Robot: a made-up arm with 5 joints.
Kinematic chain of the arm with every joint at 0, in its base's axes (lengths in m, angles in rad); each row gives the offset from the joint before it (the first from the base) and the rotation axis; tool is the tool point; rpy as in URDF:
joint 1: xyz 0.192 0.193 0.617 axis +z
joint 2: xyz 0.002 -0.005 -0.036 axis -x
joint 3: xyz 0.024 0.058 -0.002 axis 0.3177 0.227 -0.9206
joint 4: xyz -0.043 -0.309 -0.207 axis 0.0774 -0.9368 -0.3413
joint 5: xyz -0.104 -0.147 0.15 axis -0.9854 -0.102 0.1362
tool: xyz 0.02 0.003 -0.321 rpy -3.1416 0 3.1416
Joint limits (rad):
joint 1: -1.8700..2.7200
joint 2: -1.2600..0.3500
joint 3: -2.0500..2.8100
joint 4: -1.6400..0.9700
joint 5: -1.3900..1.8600
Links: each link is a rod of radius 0.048 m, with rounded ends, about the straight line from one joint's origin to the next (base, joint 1, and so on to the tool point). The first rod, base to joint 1, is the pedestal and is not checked.
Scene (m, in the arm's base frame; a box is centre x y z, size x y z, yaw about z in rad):
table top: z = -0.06
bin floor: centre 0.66 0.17 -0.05 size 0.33 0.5 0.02 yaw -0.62
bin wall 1: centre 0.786 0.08 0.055 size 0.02 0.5 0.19 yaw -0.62
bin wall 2: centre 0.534 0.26 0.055 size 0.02 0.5 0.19 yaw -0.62
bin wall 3: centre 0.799 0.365 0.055 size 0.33 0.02 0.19 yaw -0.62
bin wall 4: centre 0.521 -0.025 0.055 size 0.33 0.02 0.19 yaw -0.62
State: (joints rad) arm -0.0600 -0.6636 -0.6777 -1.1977 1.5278
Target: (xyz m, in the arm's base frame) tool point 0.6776 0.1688 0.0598
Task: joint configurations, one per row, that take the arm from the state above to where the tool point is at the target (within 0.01 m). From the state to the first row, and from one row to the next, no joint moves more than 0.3 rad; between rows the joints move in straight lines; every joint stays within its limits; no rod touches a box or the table.
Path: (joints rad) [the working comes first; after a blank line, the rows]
Joints at the target: 0.3428 -1.0586 -0.5554 -1.2482 0.9621
Straight joint move there: touches bin wall 1.

1: 0.0419 -0.6882 -0.7340 -1.2481 1.2757
2: 0.1438 -0.7127 -0.7904 -1.2985 1.0236
3: 0.2456 -0.7373 -0.8467 -1.3489 0.7715
4: 0.3475 -0.7619 -0.9031 -1.3993 0.5195
5: 0.4494 -0.7864 -0.9594 -1.4498 0.2674
6: 0.5513 -0.8110 -1.0158 -1.5002 0.0153
7: 0.4992 -0.8729 -0.9007 -1.4372 0.2520
8: 0.4470 -0.9348 -0.7856 -1.3742 0.4887
9: 0.3949 -0.9967 -0.6705 -1.3112 0.7254
10: 0.3428 -1.0586 -0.5554 -1.2482 0.9621

